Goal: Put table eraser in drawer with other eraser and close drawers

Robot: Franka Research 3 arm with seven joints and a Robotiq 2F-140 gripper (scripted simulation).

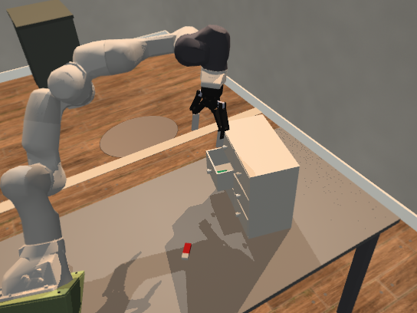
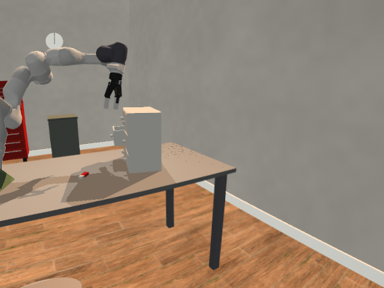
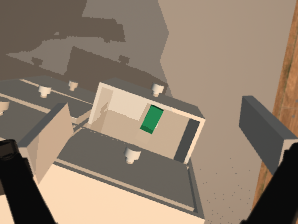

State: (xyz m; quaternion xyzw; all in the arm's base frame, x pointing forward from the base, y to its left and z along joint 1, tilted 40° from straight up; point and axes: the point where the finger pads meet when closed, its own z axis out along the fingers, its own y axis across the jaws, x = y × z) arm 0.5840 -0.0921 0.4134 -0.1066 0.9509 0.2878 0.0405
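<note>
The white eraser is 320 mm below my hand, 220 mm to the right of it and 200 mm behind it. The rest, counted from my hand: small green thing 210 mm below, 70 mm ahead, 10 mm to the right.
</note>
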